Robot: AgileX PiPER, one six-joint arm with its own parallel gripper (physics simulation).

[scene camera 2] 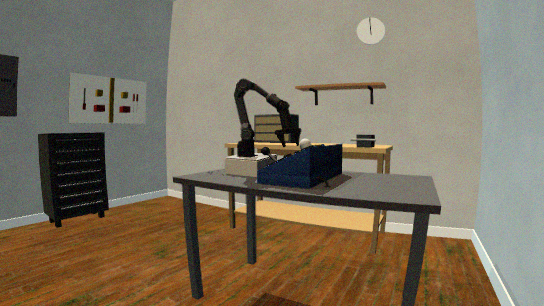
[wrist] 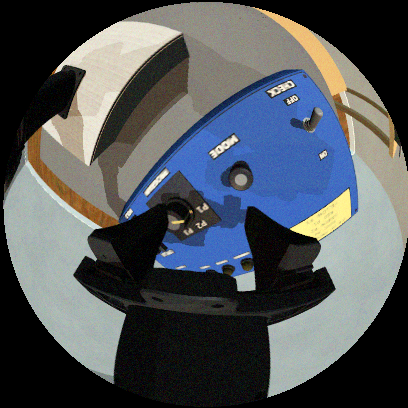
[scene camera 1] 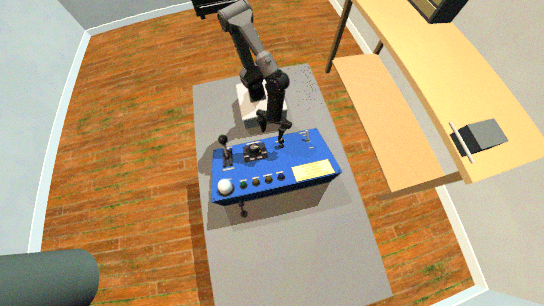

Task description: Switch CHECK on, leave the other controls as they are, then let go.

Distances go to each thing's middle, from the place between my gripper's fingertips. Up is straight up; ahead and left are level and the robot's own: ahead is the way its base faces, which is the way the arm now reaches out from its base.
Right now the blue control panel (scene camera 1: pixel 300 163) is 110 mm ahead of my hand, 60 mm below it and 20 mm to the right of it.
